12 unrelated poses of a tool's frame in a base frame.
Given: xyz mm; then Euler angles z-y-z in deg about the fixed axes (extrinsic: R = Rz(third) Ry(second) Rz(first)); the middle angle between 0 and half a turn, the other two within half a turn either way.
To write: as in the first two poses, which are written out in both.
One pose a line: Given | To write
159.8 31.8 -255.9 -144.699 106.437 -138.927 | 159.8 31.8 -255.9; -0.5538 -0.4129 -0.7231; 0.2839 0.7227 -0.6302; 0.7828 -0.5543 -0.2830
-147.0 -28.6 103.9 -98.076 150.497 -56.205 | -147.0 -28.6 103.9; -0.7548 -0.5960 0.2739; -0.6523 0.6380 -0.4093; 0.0692 -0.4876 -0.8703
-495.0 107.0 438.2 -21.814 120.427 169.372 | -495.0 107.0 438.2; 0.5306 0.0137 -0.8475; 0.2785 -0.9472 0.1590; -0.8005 -0.3204 -0.5064
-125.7 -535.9 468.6 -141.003 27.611 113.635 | -125.7 -535.9 468.6; 0.8526 0.4884 -0.1858; -0.3786 0.8224 0.4246; 0.3602 -0.2916 0.8861
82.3 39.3 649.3 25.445 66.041 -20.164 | 82.3 39.3 649.3; 0.4923 0.1475 0.8578; 0.2769 0.9078 -0.3150; -0.8252 0.3926 0.4061
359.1 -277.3 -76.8 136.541 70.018 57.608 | 359.1 -277.3 -76.8; -0.7137 0.4870 0.5035; 0.1590 -0.5873 0.7936; 0.6822 0.6464 0.3417
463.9 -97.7 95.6 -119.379 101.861 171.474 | 463.9 -97.7 95.6; 0.0295 0.2499 -0.9678; 0.8767 0.4586 0.1451; 0.4801 -0.8528 -0.2055
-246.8 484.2 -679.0 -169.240 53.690 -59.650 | -246.8 484.2 -679.0; -0.4551 -0.7919 0.4072; 0.4077 -0.5918 -0.6954; 0.7917 -0.1504 0.5922
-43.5 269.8 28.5 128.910 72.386 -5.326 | -43.5 269.8 28.5; -0.1170 -0.2928 0.9490; 0.7924 -0.6035 -0.0885; 0.5987 0.7417 0.3026
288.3 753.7 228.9 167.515 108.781 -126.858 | 288.3 753.7 228.9; -0.0156 -0.8230 -0.5679; -0.3812 0.5300 -0.7575; 0.9244 0.2047 -0.3220
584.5 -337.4 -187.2 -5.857 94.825 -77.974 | 584.5 -337.4 -187.2; -0.1172 0.9712 0.2076; 0.0606 0.2157 -0.9746; -0.9913 -0.1017 -0.0841
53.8 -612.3 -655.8 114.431 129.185 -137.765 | 53.8 -612.3 -655.8; 0.4185 -0.7039 -0.5739; -0.8498 -0.0804 -0.5210; 0.3206 0.7057 -0.6318
